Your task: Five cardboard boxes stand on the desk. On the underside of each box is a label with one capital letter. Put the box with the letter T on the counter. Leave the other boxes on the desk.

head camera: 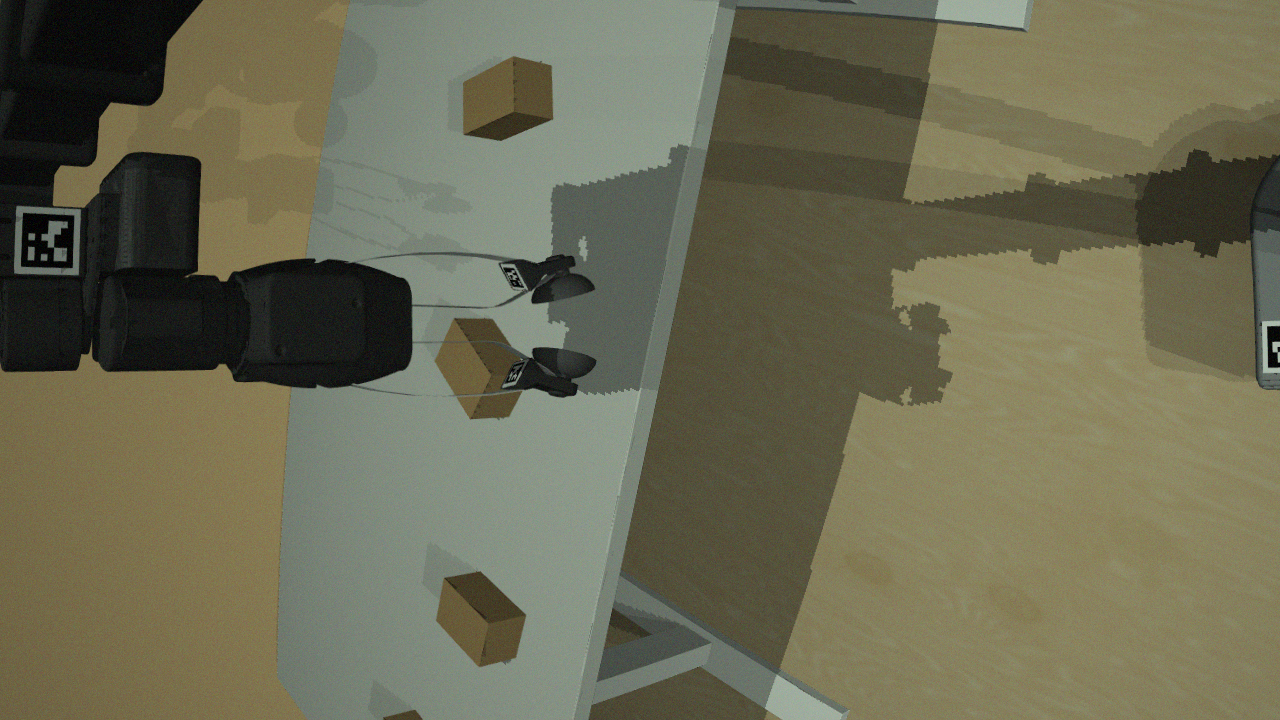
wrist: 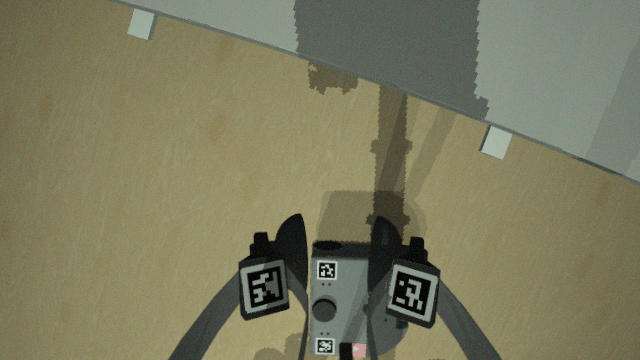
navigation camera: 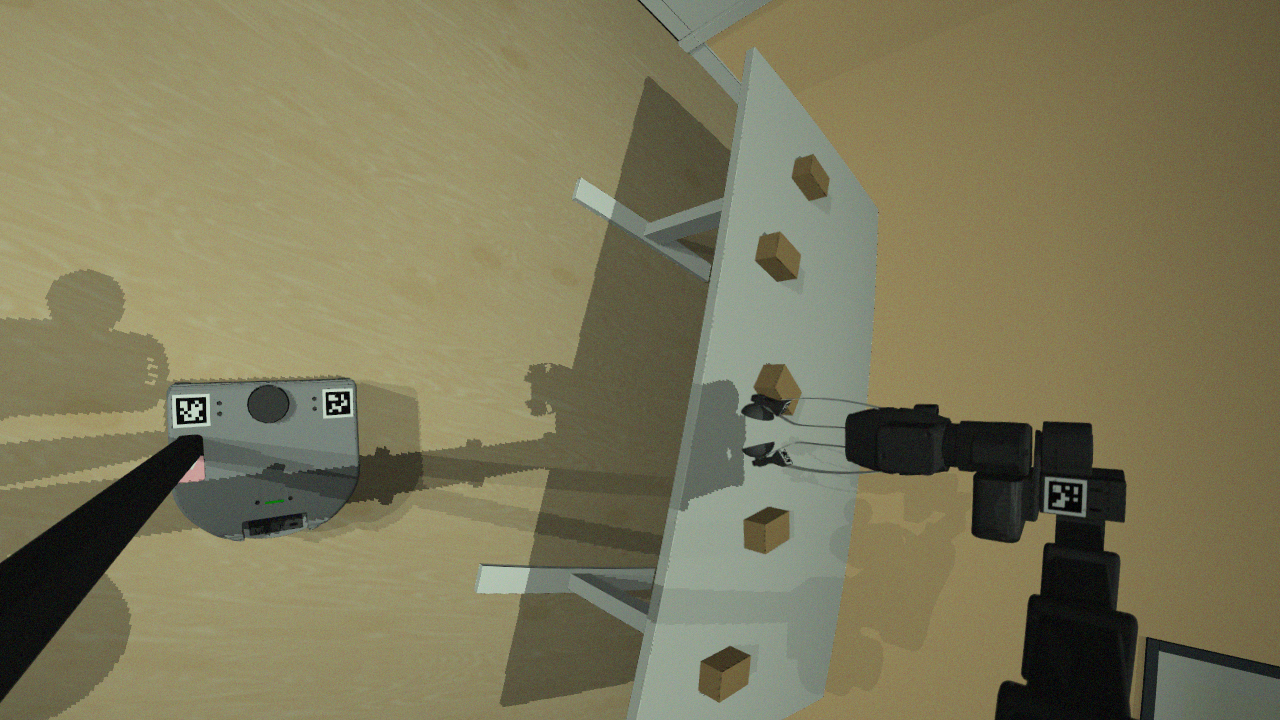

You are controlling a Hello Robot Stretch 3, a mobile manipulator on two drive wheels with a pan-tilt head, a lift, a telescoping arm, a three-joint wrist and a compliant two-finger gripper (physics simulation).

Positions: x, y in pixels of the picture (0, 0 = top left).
Scene:
my gripper: head camera; wrist; navigation camera 744, 429
same spot on grey desk: (head camera: 385, 495) = (navigation camera: 822, 317)
same spot on my gripper: (wrist: 261, 285) = (head camera: 512, 375)

